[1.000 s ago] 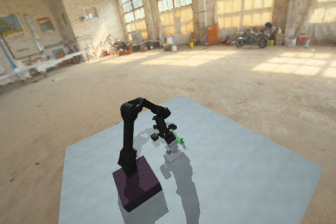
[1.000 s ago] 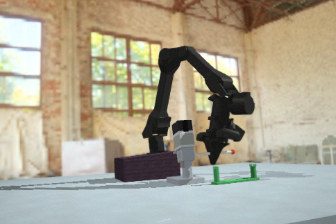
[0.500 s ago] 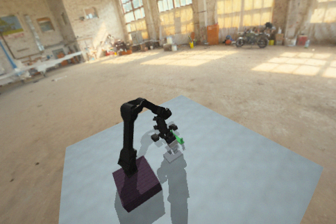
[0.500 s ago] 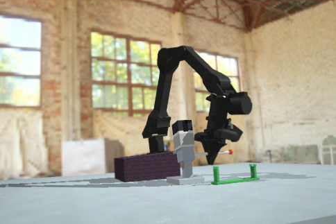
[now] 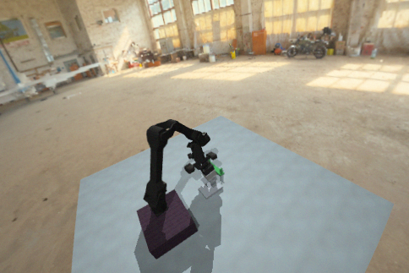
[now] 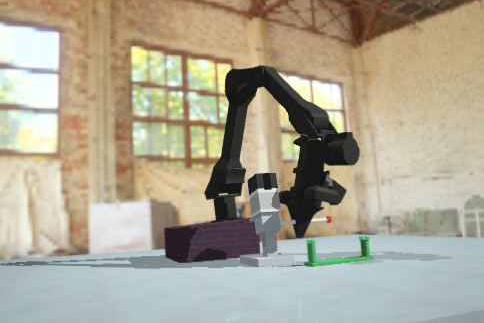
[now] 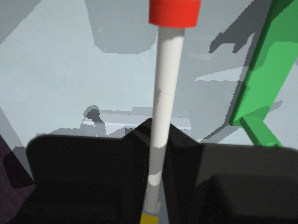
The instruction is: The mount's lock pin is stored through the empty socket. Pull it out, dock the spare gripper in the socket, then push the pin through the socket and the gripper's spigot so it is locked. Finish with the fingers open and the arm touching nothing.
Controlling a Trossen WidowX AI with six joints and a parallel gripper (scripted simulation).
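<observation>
Right now the grey mount is 2 cm behind my gripper tip and 7 cm to the right of it. The rest, counted from my gripper tip: green rack: 10 cm ahead, 2 cm to the left, 2 cm below; spare gripper: 2 cm behind, 7 cm to the right, 8 cm above.
</observation>
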